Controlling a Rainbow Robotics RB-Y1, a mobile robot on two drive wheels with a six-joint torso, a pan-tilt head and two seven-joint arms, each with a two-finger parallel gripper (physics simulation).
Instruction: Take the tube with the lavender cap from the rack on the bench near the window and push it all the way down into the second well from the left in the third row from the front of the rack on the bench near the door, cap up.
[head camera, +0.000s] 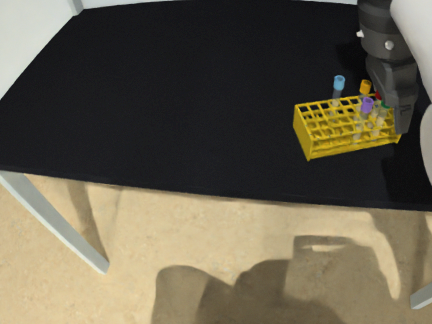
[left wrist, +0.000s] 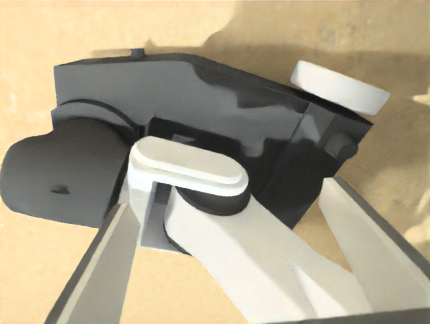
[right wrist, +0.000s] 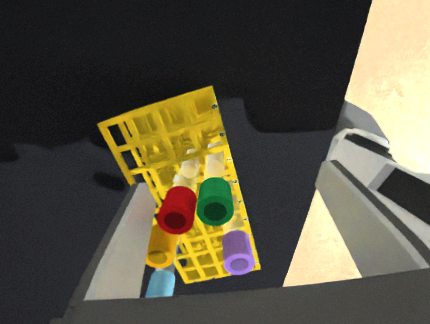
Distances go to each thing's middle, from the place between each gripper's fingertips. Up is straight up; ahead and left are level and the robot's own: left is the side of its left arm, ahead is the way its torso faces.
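My left gripper, as I see it, is 44 cm below the yellow tube rack (head camera: 318, 137), 62 cm short of it and 43 cm to the left of it.
From my right hand, the yellow tube rack is 30 mm ahead, 60 mm to the left of the hand and 70 mm below it. Going by its middle, the rack is nearer to my right hand than to my left gripper.
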